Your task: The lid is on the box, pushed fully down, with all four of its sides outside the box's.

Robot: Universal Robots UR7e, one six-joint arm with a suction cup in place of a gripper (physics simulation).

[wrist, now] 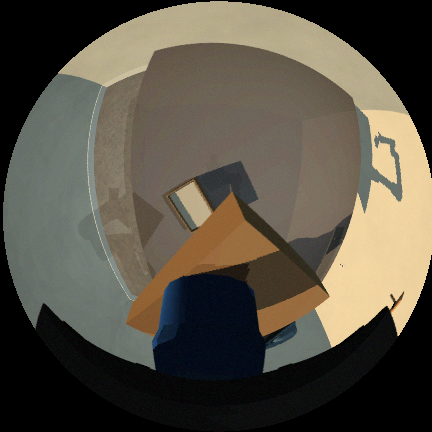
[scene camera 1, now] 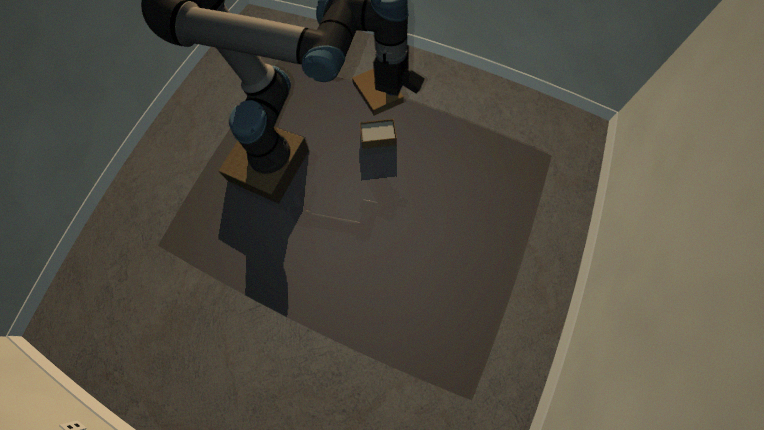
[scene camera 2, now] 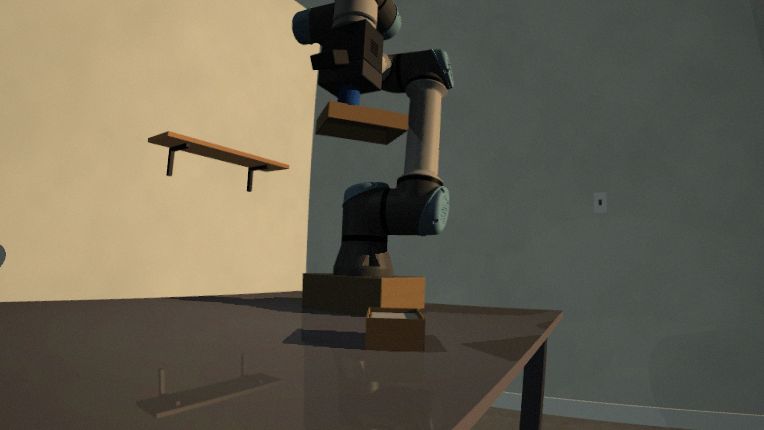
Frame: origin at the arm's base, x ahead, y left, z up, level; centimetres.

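Seen in the pictures: hand at its tool point: (wrist: 209,280) (scene camera 2: 347,115); arm's base at its link origin: (scene camera 1: 269,154) (scene camera 2: 363,275).
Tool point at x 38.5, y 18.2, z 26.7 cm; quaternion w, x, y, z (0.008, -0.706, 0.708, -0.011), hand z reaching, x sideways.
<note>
Offsets run from my tool point to a thing's top centre. Level surfaces: height alone.
The brown lid {dx -4.3, dy -0.1, dz +1.3 cm} (scene camera 1: 367,87) (scene camera 2: 368,115) (wrist: 192,255) hangs from my suction cup (scene camera 2: 349,96) (wrist: 210,320), high above the table. Its hollow side faces down and it looks about level. In scene camera 1 the black tool hides my cup and part of the lid. The brown box {dx -7.3, dy +5.6, dz -30.6 cm} (scene camera 1: 378,143) (scene camera 2: 395,334) (wrist: 196,202) stands upright on the table with its open top up and a pale inside. Lid and box are well apart in height, and the lid's edges are turned at an angle to the box's. In the wrist view the box shows past the lid's edge, which covers one of its corners.
The table {dz -35.4 cm} (scene camera 1: 454,240) (scene camera 2: 160,341) carries the arm's brown base block (scene camera 1: 291,143) (scene camera 2: 403,292), which stands behind the box in scene camera 2. The table's side edge runs to the right of the box there. A wall shelf (scene camera 2: 224,153) is at the left.
</note>
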